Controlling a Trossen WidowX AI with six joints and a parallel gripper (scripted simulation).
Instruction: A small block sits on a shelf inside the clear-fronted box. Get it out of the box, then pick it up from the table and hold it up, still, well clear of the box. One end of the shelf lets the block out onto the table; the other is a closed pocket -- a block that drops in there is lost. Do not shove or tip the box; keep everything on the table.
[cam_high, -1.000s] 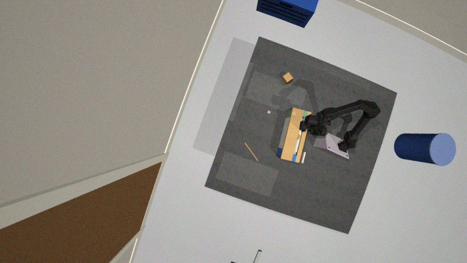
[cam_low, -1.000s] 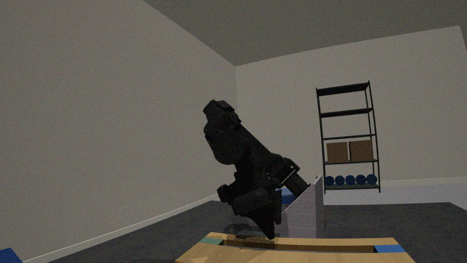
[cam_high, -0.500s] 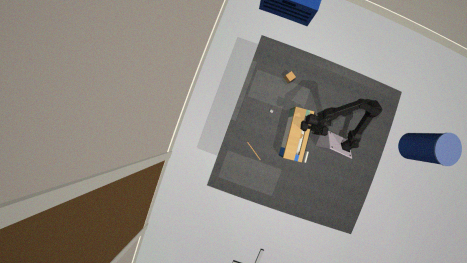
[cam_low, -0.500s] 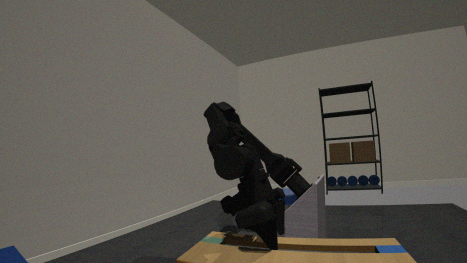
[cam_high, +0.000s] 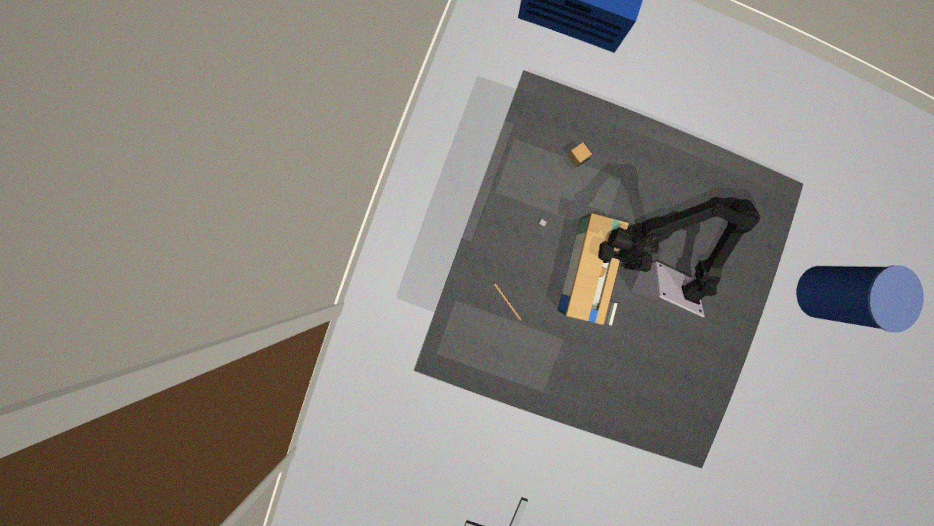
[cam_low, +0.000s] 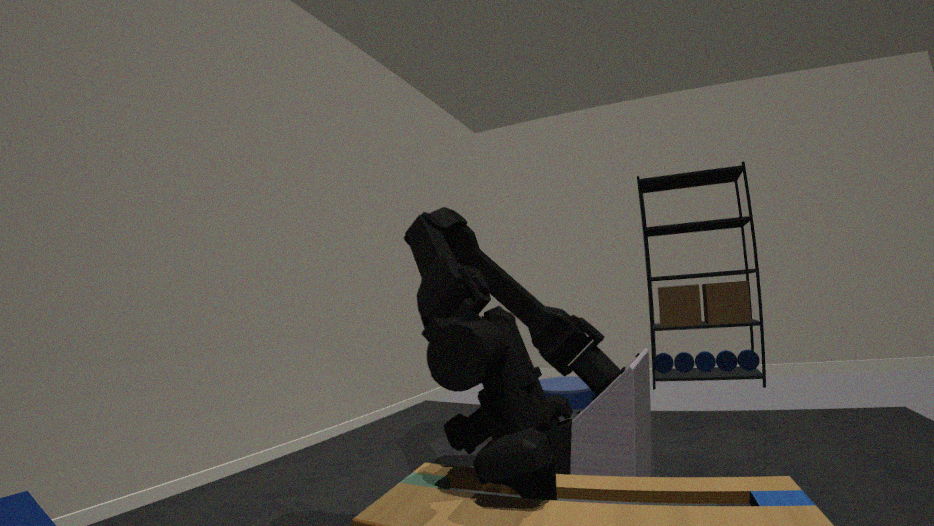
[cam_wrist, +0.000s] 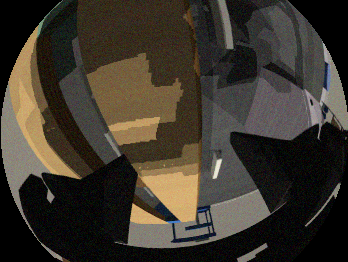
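The brown block lies 40 mm ahead of my gripper tip, 40 mm to the left of it and 10 mm below it. Round my gripper tip: box (20 mm ahead, 40 mm to the left, 30 mm below); then tan cube (250 mm ahead, 370 mm to the right, 70 mm below); then thin orange stick (310 mm ahead, 270 mm to the left, 90 mm below).
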